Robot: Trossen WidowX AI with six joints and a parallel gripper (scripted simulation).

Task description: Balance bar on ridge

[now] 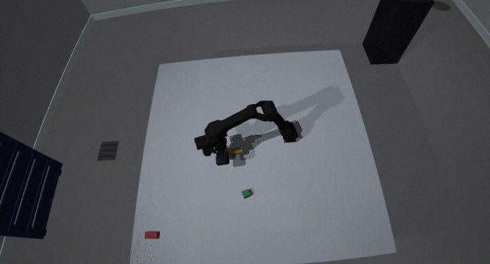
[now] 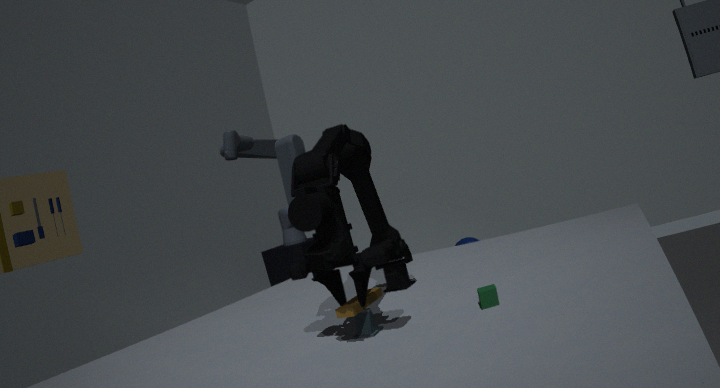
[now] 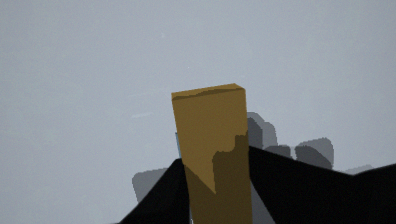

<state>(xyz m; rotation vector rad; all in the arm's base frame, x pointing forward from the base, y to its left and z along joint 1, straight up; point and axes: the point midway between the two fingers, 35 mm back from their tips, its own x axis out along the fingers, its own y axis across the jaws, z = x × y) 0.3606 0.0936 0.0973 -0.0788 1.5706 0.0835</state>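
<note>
The yellow bar is 30 mm behind my gripper tip. Also, from my gripper tip: green cube (100 mm behind, 210 mm to the left, 50 mm below); red block (380 mm ahead, 410 mm to the left, 50 mm below).
</note>
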